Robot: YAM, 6 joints.
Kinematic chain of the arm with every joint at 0, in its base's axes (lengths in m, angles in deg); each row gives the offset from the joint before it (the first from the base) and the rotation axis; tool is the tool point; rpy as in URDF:
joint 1: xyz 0 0 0.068 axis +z
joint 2: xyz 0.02 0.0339 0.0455 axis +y
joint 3: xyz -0.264 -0.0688 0 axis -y
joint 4: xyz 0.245 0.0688 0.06 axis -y
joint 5: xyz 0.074 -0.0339 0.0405 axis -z
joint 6: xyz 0.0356 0 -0.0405 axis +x
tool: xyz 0 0 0 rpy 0 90 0
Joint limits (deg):
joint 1: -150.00..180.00
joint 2: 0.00..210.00
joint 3: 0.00..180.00
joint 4: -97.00..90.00
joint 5: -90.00..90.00
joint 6: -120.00..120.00
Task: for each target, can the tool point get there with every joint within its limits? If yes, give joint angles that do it. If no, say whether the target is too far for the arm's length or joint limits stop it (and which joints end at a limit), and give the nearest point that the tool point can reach.
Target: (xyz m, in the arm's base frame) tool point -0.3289 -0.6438 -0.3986
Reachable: no: too far | nearest point -0.2416 -0.4729 -0.2448 | short by 0.246 m
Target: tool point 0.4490 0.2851 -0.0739
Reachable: yes | joints 34.28 166.40 106.10 21.12 29.03 -39.67
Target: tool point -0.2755 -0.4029 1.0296
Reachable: no: too far | nearest point -0.1720 -0.2516 0.6708 | short by 0.403 m
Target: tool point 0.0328 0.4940 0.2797
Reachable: yes | joints 88.52 119.90 88.64 38.58 34.32 -47.96
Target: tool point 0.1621 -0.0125 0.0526
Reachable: yes | joints -5.16 111.85 35.62 -55.07 -3.49 0.94
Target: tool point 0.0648 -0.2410 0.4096
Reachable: yes | joints -82.76 69.84 54.93 53.86 -72.19 -54.46
